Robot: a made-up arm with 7 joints. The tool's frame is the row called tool. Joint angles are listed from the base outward.
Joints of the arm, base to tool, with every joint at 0 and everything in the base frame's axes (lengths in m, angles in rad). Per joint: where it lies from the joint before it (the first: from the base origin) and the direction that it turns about. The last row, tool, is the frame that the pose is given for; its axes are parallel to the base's.
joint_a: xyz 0 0 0 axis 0 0.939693 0.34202
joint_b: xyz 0 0 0 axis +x
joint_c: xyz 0 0 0 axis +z
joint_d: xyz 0.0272 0 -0.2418 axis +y
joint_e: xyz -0.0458 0 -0.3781 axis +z
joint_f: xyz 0 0 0 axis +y
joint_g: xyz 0 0 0 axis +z
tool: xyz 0 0 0
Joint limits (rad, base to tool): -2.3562..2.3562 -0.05..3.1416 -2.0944..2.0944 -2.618..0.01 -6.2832..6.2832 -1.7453..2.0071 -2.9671..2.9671
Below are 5 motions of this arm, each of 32 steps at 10 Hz.
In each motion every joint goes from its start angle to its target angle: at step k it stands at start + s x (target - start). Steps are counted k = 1, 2, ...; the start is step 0. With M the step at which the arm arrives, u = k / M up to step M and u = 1 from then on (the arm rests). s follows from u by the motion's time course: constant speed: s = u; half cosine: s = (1 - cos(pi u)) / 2; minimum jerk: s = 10 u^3 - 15 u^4 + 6 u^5.
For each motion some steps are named. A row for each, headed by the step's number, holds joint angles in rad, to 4 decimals.
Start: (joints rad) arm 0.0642 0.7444 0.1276 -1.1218 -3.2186 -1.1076 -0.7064
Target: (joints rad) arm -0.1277 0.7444 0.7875 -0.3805 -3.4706 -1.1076 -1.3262
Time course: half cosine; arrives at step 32
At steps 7, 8, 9, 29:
7: 0.0424 0.7444 0.2025 -1.0377 -3.2472 -1.1076 -0.7767
8: 0.0361 0.7444 0.2242 -1.0132 -3.2555 -1.1076 -0.7972
9: 0.0291 0.7444 0.2482 -0.9863 -3.2647 -1.1076 -0.8197
29: -0.1236 0.7444 0.7733 -0.3965 -3.4652 -1.1076 -1.3129

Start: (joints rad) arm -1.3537 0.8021 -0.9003 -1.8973 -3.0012 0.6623 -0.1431
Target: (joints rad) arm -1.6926 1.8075 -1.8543 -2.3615 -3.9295 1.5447 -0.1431
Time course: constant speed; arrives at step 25
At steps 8, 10, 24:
8: -1.4621 1.1238 -1.2056 -2.0458 -3.2983 0.9447 -0.1431
10: -1.4893 1.2043 -1.2819 -2.0830 -3.3725 1.0153 -0.1431
24: -1.6790 1.7673 -1.8161 -2.3429 -3.8924 1.5094 -0.1431

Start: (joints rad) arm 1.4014 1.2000 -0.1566 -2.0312 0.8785 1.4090 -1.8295
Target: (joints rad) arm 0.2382 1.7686 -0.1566 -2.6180 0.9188 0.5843 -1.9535
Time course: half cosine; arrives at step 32
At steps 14, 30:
14: 0.9333 1.4288 -0.1566 -2.2674 0.8947 1.0771 -1.8794
30: 0.2494 1.7631 -0.1566 -2.6124 0.9184 0.5922 -1.9523

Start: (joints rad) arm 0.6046 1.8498 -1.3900 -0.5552 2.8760 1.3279 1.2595
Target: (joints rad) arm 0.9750 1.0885 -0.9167 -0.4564 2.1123 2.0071 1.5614
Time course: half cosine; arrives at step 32
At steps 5, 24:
5: 0.6265 1.8049 -1.3621 -0.5494 2.8309 1.3680 1.2773
24: 0.9208 1.2000 -0.9860 -0.4709 2.2241 1.9076 1.5172

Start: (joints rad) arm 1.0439 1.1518 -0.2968 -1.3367 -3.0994 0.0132 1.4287
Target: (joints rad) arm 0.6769 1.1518 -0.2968 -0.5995 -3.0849 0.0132 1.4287
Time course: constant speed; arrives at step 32
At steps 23, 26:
23: 0.7801 1.1518 -0.2968 -0.8068 -3.0890 0.0132 1.4287
26: 0.7457 1.1518 -0.2968 -0.7377 -3.0876 0.0132 1.4287

